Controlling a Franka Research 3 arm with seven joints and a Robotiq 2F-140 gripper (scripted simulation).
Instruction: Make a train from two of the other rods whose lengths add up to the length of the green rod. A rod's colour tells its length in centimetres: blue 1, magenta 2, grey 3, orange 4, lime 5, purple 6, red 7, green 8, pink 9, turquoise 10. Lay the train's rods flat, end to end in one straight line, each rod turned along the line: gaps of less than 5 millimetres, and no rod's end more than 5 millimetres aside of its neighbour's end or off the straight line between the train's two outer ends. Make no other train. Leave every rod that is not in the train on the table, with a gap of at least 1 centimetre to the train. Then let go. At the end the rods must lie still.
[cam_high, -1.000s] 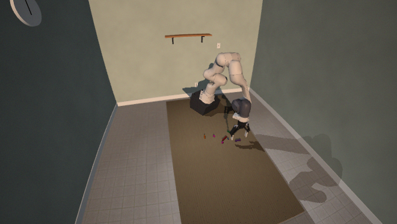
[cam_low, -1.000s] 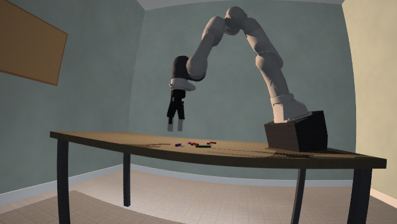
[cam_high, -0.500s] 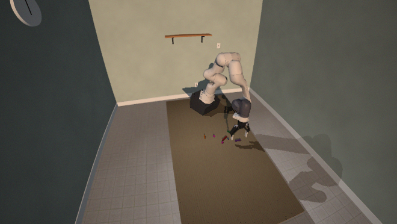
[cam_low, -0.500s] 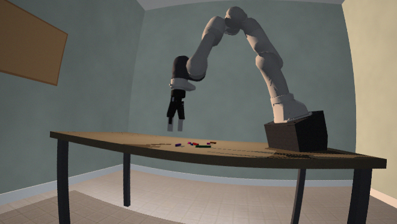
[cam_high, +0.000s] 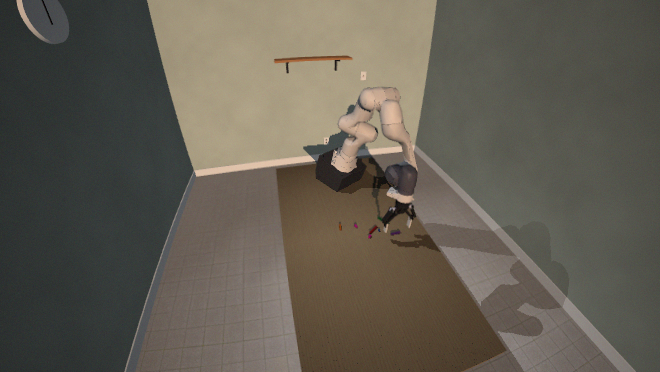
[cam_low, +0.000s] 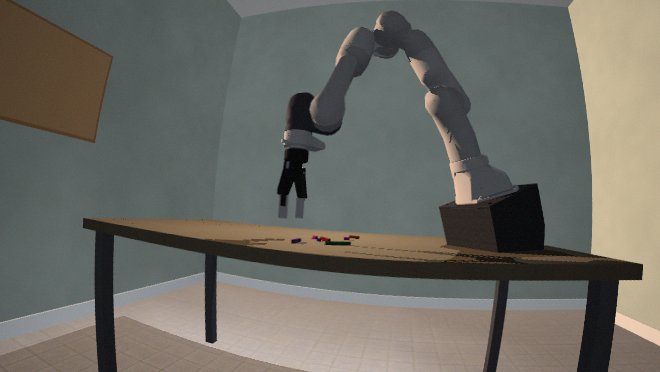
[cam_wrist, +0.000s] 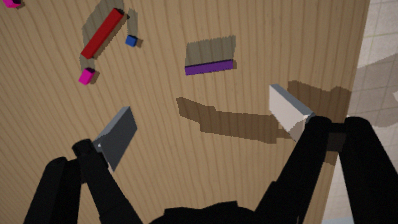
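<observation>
My gripper is now 60 mm past the blue rod, 80 mm to the left of it and 80 mm above it. Round my hand: purple rod: 30 mm behind, 10 mm to the left, 80 mm below; then red rod: 60 mm behind, 120 mm to the right, 80 mm below; then green rod: 140 mm behind, 40 mm to the right, 80 mm below.
</observation>
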